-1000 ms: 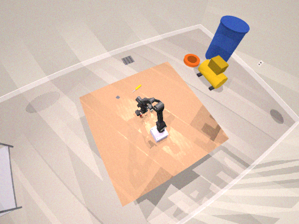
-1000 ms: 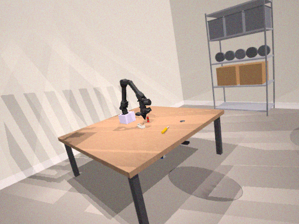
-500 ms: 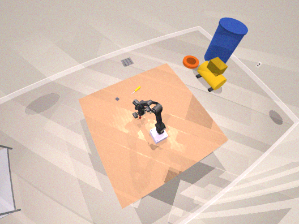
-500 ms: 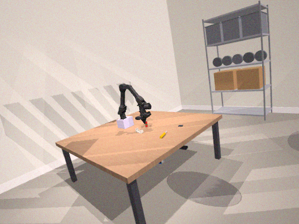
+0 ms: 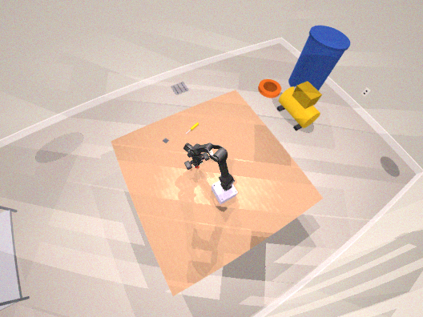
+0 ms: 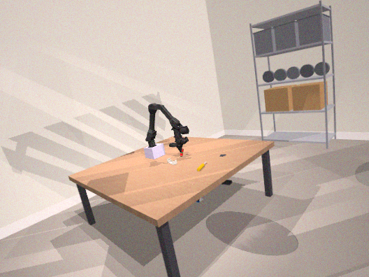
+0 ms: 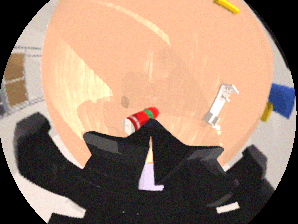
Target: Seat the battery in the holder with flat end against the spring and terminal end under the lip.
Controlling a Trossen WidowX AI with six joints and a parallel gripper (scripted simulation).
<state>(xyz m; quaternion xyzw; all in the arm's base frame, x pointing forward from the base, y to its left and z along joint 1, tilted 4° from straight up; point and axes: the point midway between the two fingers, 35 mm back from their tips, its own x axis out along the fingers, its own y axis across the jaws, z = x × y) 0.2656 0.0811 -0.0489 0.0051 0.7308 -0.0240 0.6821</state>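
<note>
The battery is 10 mm to the left of my gripper tip and 10 mm below it. Round my gripper tip: small dark square: 360 mm ahead, 110 mm to the left, 40 mm below; then yellow screwdriver: 340 mm ahead, 140 mm to the right, 30 mm below.
</note>
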